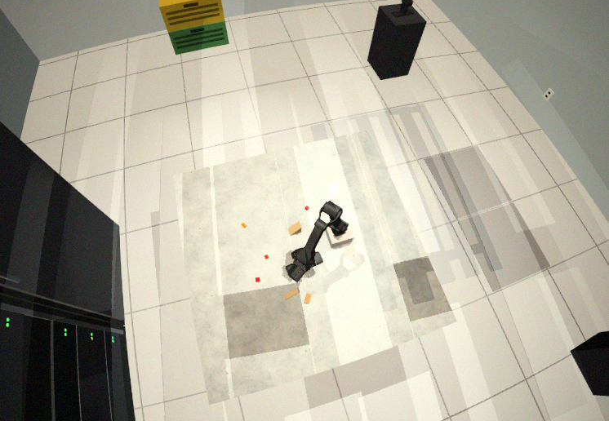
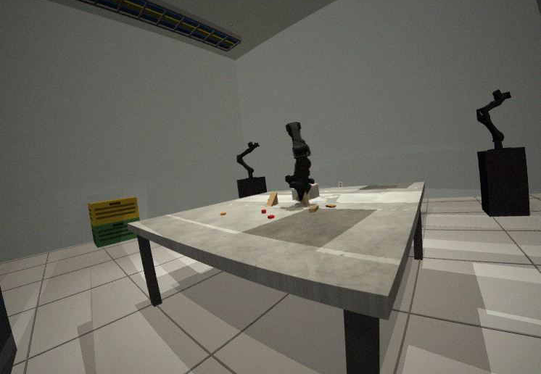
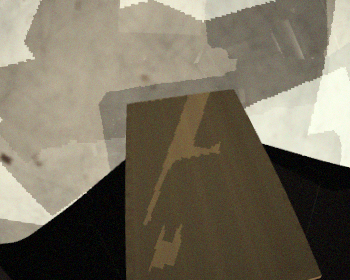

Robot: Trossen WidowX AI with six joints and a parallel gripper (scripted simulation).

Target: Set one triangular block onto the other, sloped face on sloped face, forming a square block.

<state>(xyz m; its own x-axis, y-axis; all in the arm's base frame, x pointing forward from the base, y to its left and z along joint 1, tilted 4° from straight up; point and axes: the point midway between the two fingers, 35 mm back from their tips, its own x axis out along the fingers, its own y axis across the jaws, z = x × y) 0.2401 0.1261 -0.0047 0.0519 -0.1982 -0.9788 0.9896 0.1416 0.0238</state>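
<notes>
My gripper tip is now 10 cm short of the flat tan slab, 11 cm to the right of it and 2 cm above it. From my gripper tip the other things lie so: orange cube 24 cm ahead, 33 cm to the right, 3 cm below; then triangular block 1 cm above.
</notes>
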